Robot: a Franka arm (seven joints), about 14 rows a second.
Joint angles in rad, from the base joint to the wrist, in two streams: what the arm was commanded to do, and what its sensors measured. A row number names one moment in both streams.
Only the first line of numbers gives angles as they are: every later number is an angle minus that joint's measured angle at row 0.
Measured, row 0:
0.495, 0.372, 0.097, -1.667, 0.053, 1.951, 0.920
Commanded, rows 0 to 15:
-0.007, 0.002, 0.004, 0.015, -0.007, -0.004, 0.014
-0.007, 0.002, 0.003, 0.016, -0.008, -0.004, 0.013
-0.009, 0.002, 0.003, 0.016, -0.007, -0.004, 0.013
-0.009, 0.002, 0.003, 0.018, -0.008, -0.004, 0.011
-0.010, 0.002, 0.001, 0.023, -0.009, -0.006, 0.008
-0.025, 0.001, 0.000, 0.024, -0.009, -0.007, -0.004
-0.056, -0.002, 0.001, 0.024, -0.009, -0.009, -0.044
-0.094, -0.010, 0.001, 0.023, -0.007, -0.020, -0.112
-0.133, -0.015, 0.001, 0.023, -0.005, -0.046, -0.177
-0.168, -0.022, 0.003, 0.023, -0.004, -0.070, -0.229
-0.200, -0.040, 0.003, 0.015, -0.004, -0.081, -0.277
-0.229, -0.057, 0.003, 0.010, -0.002, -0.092, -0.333
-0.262, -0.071, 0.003, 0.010, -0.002, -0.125, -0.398
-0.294, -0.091, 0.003, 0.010, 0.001, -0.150, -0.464
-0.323, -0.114, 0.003, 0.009, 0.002, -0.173, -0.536
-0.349, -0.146, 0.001, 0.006, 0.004, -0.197, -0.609
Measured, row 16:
-0.297, -0.071, -0.016, 0.028, -0.002, -0.152, -0.496
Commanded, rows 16 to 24:
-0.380, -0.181, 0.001, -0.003, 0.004, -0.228, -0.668
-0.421, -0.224, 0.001, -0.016, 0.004, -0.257, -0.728
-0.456, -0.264, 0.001, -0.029, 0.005, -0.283, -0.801
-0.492, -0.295, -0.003, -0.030, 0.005, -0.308, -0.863
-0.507, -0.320, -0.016, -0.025, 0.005, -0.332, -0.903
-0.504, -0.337, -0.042, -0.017, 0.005, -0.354, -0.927
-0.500, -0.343, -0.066, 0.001, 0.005, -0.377, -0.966
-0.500, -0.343, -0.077, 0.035, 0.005, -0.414, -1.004
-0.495, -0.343, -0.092, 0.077, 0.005, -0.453, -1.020
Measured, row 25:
-0.500, -0.332, -0.076, 0.032, -0.001, -0.400, -0.974
